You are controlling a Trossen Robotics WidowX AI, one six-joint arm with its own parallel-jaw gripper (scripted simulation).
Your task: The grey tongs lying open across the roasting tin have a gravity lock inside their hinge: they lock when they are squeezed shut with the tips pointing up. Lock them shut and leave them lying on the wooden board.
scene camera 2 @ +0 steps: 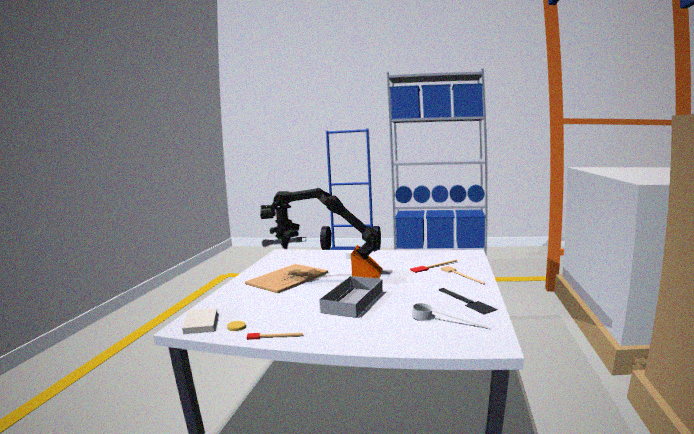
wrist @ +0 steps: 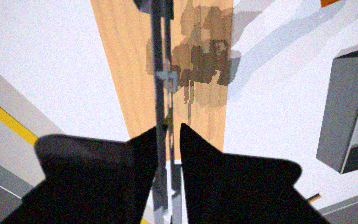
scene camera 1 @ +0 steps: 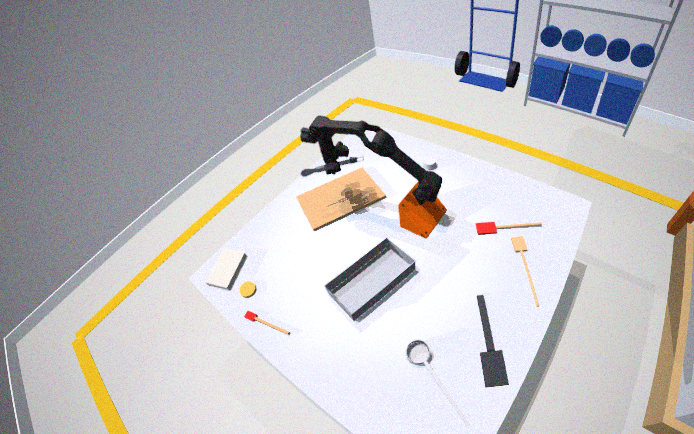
Labels:
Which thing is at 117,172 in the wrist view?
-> The gripper.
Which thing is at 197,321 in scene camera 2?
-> A white block.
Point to a grey roasting tin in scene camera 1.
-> At 360,286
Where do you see a wooden board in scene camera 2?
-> At 283,279

